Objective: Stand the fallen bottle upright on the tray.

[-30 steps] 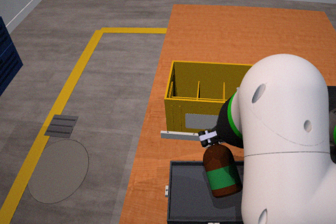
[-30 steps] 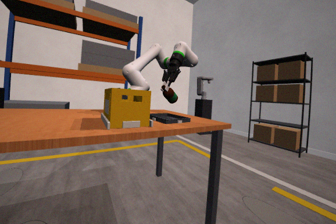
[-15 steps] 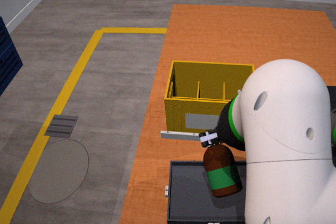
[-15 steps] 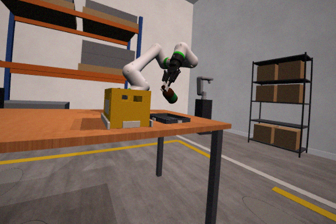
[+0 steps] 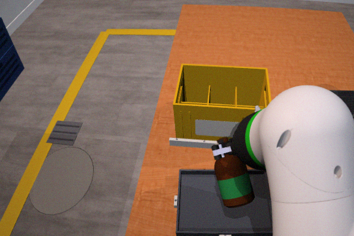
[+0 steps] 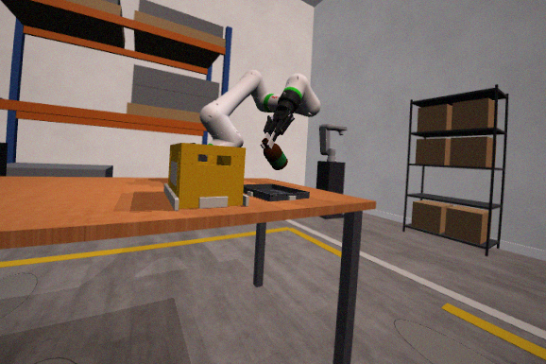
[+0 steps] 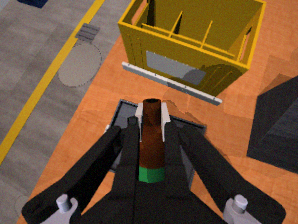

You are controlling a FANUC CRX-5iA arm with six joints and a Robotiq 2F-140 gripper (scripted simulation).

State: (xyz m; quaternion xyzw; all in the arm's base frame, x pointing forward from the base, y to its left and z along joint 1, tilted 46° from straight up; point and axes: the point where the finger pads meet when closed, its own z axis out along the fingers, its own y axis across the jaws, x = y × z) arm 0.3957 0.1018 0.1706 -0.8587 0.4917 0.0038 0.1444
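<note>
Right now my hand is 20 mm past the bottle, 30 mm to the right of it and 50 mm above it. The rest, counted from my hand: yellow crate (40 mm ahead, 250 mm to the right, 130 mm below); tray (10 mm behind, 30 mm to the left, 210 mm below).
</note>
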